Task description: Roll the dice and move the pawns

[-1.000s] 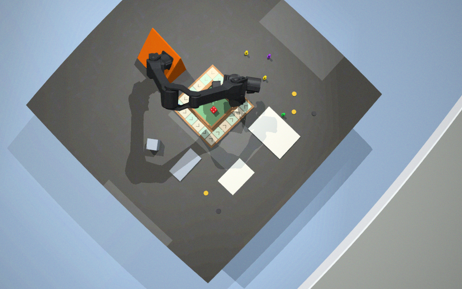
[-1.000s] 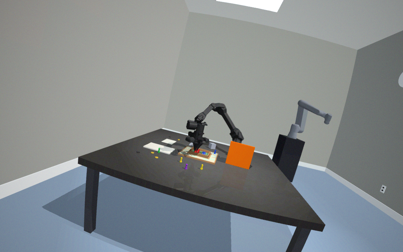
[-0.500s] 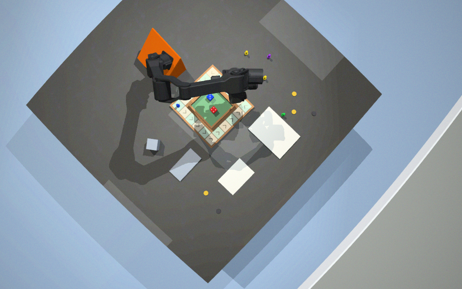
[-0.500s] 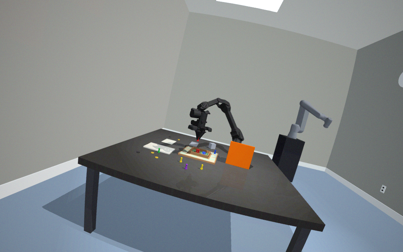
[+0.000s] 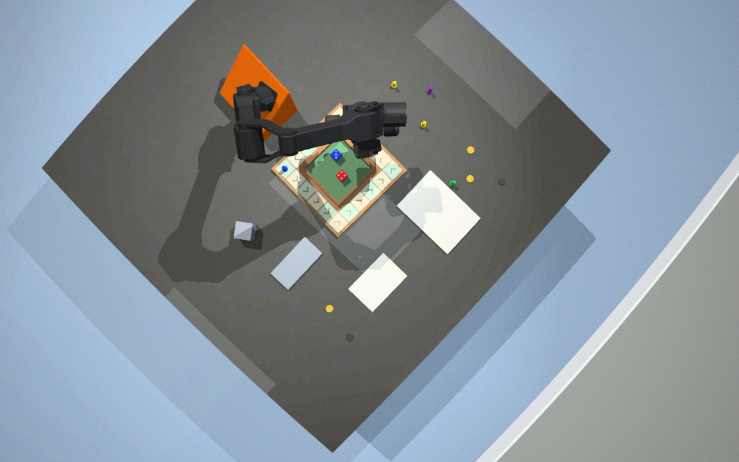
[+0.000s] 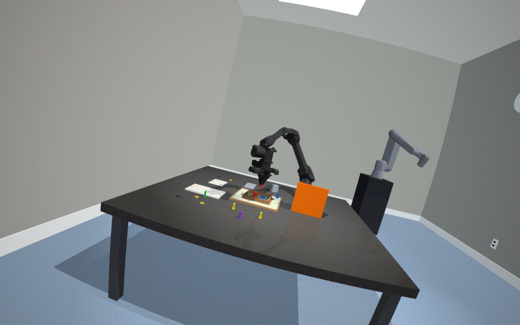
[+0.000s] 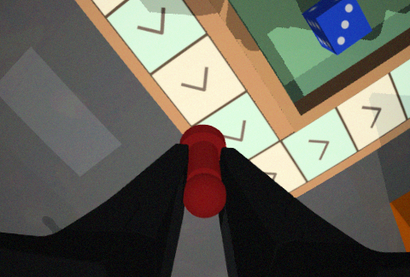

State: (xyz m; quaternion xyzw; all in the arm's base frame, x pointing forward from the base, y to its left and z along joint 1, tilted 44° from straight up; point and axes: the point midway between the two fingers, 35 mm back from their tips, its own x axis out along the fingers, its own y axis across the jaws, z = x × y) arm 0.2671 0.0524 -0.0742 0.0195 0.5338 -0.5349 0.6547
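Right now my gripper tip is 21 cm to the left of the blue pawn, 12 cm past it and 10 cm above it. The rest, counted from my gripper tip: green tray (12 cm below, 11 cm to the right); grey sheet (40 cm to the right, 12 cm below, 8 cm ahead); red pawn (1 cm above).
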